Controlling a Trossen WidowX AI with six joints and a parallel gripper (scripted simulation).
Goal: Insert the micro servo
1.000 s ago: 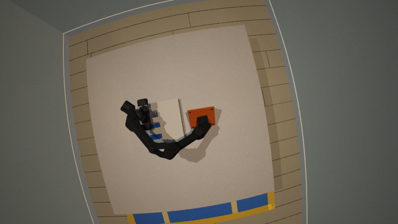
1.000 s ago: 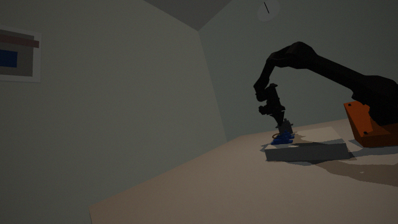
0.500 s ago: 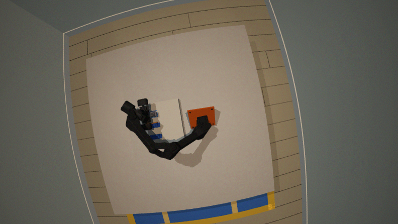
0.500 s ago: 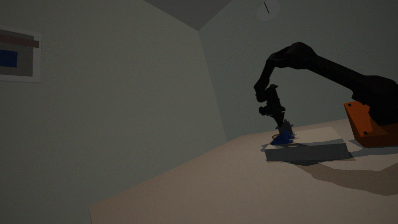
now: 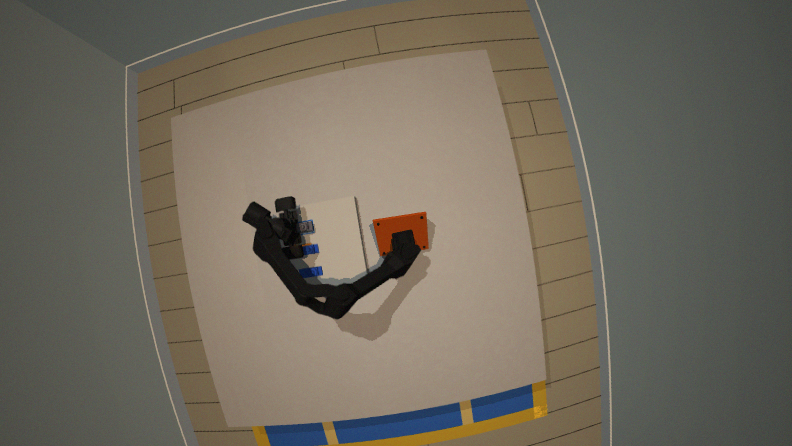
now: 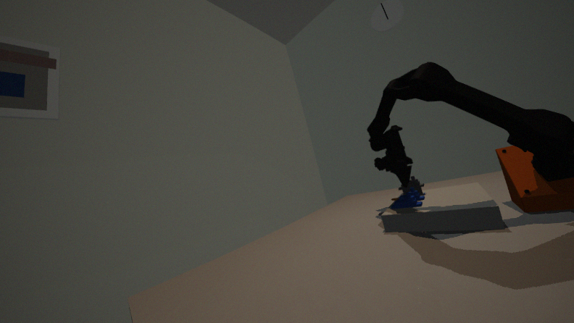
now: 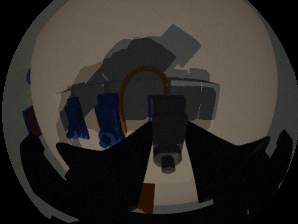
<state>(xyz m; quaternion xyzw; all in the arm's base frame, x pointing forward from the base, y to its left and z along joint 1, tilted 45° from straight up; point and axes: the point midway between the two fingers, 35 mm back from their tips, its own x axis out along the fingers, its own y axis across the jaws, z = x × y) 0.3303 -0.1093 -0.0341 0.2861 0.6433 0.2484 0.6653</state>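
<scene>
Right now the deck is 12 cm behind my gripper tip, 8 cm to the left of it and 6 cm below it.
</scene>
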